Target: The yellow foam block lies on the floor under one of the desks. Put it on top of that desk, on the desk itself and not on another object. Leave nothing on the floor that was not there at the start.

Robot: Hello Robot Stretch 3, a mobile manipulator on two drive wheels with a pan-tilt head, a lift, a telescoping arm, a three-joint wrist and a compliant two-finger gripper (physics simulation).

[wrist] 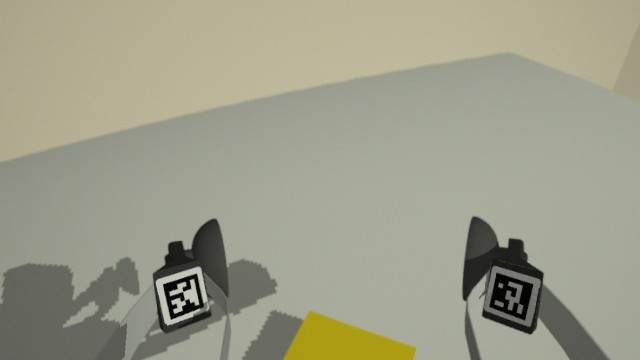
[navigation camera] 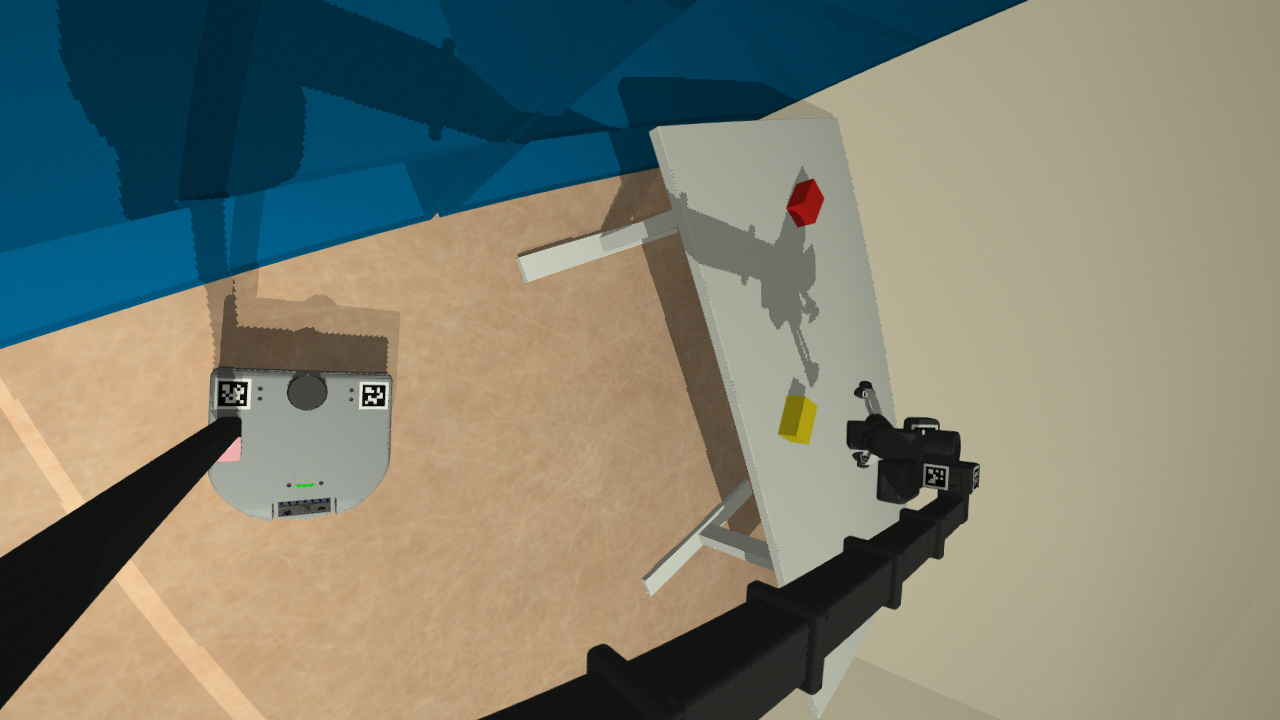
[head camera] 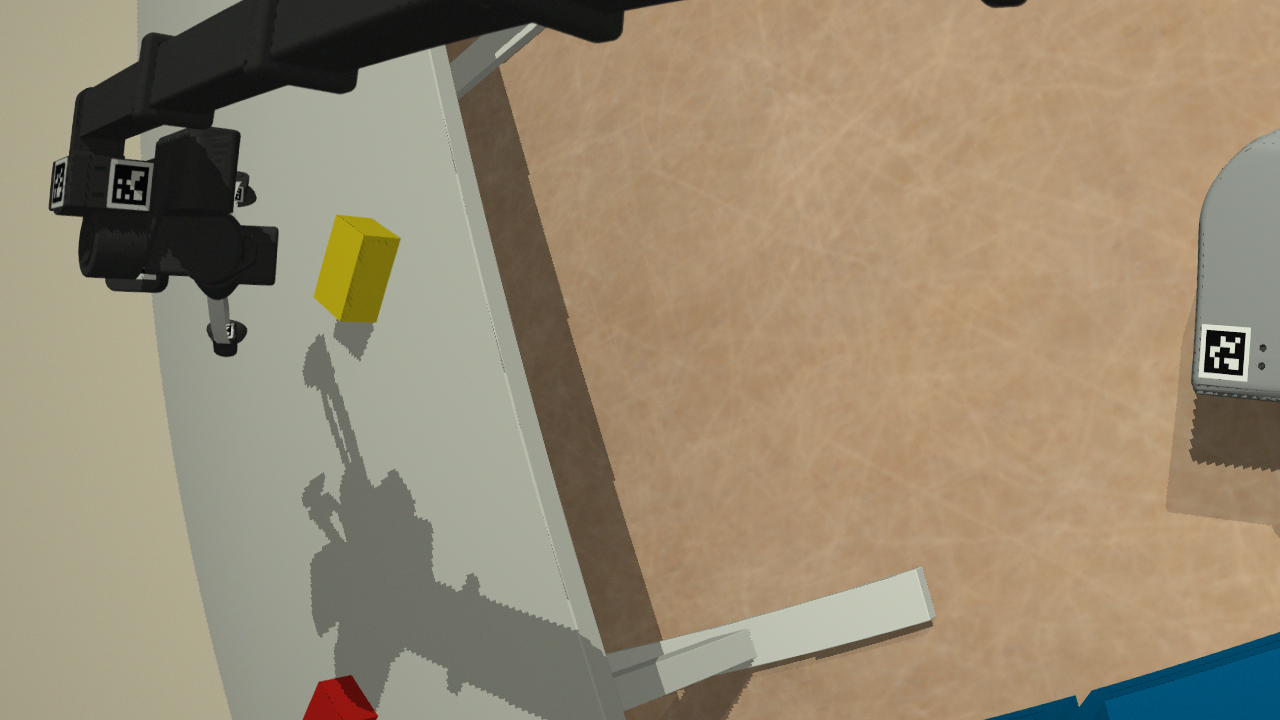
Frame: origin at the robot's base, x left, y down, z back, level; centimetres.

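Where they show: gripper, fingertip midpoint: [wrist: 343,248]; robot's base, origin of the base link: [navigation camera: 307,390].
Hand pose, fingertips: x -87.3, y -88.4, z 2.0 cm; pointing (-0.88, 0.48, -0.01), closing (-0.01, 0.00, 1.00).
Observation:
Things, the pixels of their top centre, and the offset from my fingertips. "spot": a spot on its surface instead. Level surfaces: height alone.
- yellow foam block, middle of its top: [head camera: 337,267] [navigation camera: 807,420] dx +0.8, dy +11.9, dz +0.3 cm
- pale grey desk top, its level: dy +16.4 cm
- red block, middle of its top: [navigation camera: 814,200] dx -2.3, dy +11.9, dz -49.7 cm
- desk leg, surface spot: [head camera: 805,617] [navigation camera: 578,258] spot: dx +14.4, dy +85.9, dz -46.6 cm
The yellow foam block [head camera: 353,268] [navigation camera: 797,419] [wrist: 350,340] rests on the pale grey desk top [head camera: 447,402] [navigation camera: 733,170] [wrist: 350,150], directly on its surface, with a short shadow beside it. At the lower edge of the wrist view part of its top face shows. My gripper [head camera: 234,262] [navigation camera: 862,425] [wrist: 343,248] is open, fingers wide apart, with nothing between them. It is above the desk, apart from the block, on the block's wall side in the head and navigation views.
A red block [head camera: 340,702] [navigation camera: 805,203] sits farther along the same desk. A large blue surface [head camera: 1190,689] [navigation camera: 358,53] lies beyond that end. A desk leg [head camera: 805,617] [navigation camera: 572,259] reaches the floor. The wall [head camera: 71,358] [navigation camera: 1074,268] runs behind. My arm [navigation camera: 716,644] crosses over the desk.

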